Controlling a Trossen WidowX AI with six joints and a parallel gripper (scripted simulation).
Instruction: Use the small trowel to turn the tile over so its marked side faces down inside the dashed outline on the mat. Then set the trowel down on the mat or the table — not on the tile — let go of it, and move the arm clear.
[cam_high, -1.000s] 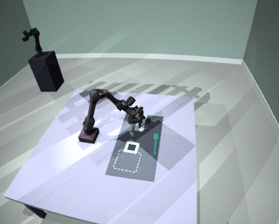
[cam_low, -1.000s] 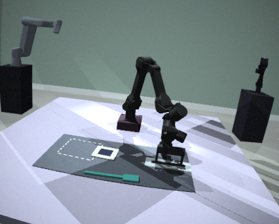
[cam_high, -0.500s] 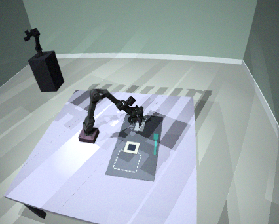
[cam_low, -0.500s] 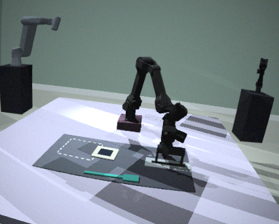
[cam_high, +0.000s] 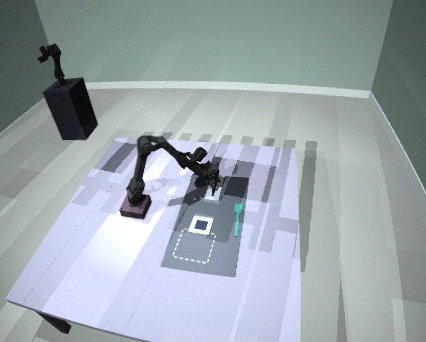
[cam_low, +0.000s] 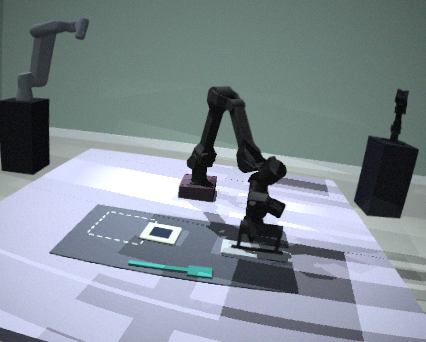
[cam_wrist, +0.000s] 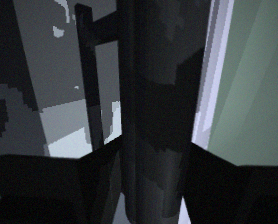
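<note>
Right now my gripper tip is 30 mm past the dark mat, 200 mm to the left of it and 70 mm above it. The rest, counted from my gripper tip: tile: 60 mm behind, 260 mm to the right, 50 mm below; then teal flat tool: 110 mm ahead, 190 mm to the right, 50 mm below; then trowel: 30 mm behind, 10 mm below.
</note>
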